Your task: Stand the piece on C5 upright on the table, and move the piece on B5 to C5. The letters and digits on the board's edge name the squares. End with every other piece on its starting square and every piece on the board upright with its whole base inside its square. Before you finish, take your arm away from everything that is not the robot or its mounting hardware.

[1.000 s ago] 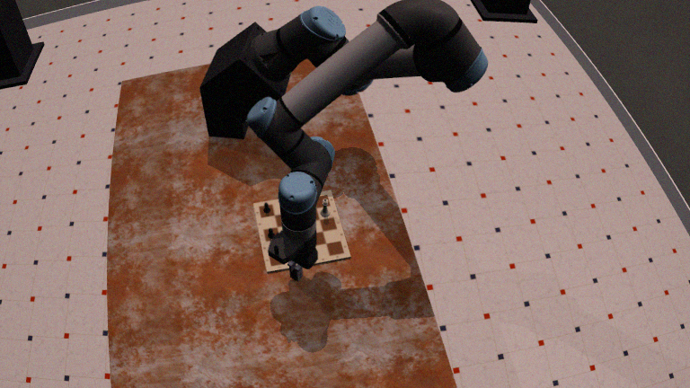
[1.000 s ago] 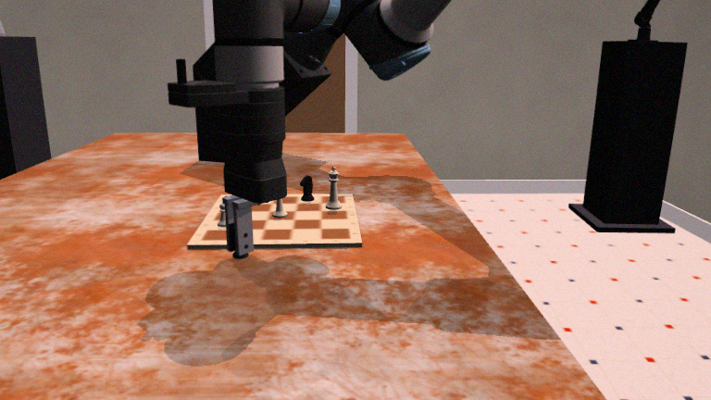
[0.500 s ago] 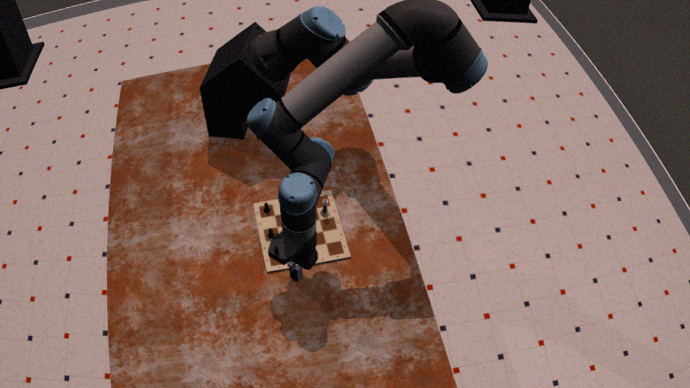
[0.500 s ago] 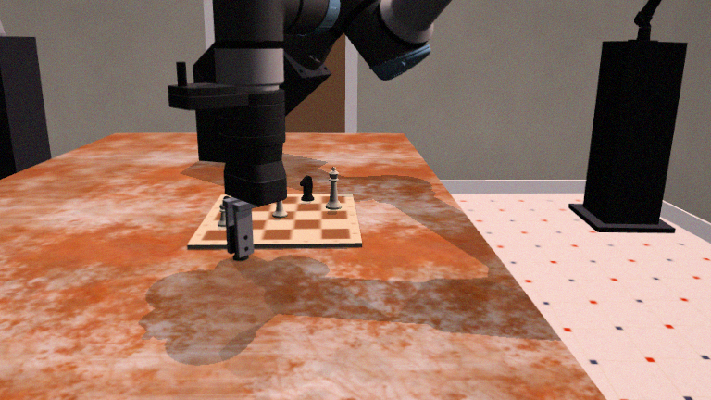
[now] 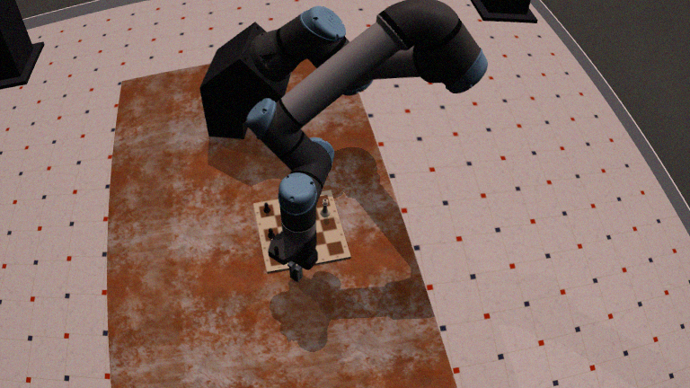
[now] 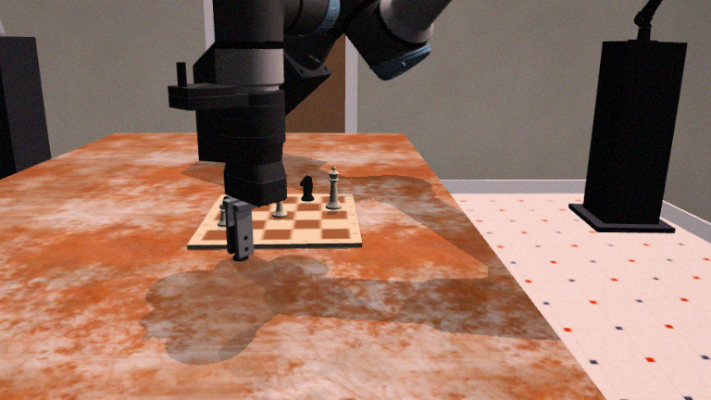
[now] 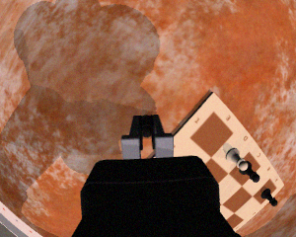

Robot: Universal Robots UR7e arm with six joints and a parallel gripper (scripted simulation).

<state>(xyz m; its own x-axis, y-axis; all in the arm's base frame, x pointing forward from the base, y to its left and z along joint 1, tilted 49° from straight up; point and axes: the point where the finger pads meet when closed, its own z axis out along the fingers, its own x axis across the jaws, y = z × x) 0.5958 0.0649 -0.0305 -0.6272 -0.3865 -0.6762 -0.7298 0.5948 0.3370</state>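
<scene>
Right now my hand is 190 mm past the white queen, 100 mm to the right of it and 10 mm below it. Round my hand: chessboard: 140 mm behind, 20 mm to the left, 20 mm below; then white bishop: 140 mm behind, 20 mm to the left; then white pawn: 100 mm behind, 50 mm to the right.
</scene>
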